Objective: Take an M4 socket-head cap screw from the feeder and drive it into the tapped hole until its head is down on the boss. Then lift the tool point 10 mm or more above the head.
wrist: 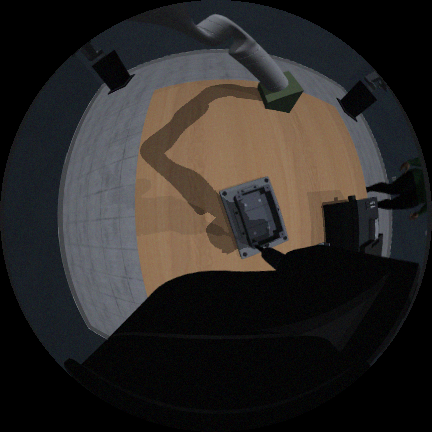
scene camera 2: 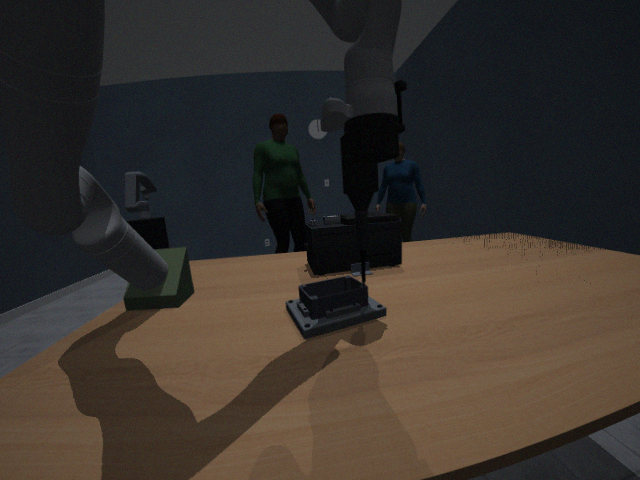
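My screwdriver [scene camera 2: 363, 281] [wrist: 258, 246] points straight down, with its thin tip at the right end of the dark open-topped housing [scene camera 2: 330, 302] [wrist: 240, 220]. In the wrist view the tip overlaps the housing's near short wall. Whether it touches anything, and whether a screw is on the bit, is too dark and small to tell. The housing sits on a grey base plate [scene camera 2: 307, 326] [wrist: 225, 200] with corner holes. The tapped hole and its boss cannot be made out beside the tip. The black feeder [scene camera 2: 330, 250] [wrist: 340, 225] stands behind the housing.
A green block [scene camera 2: 155, 299] [wrist: 287, 100] under the arm's base stands at the table's left in the scene view. The wooden table [scene camera 2: 491, 335] [wrist: 200, 145] carries the arm's shadow. Two people [scene camera 2: 279, 170] [scene camera 2: 401, 180] stand beyond the table.
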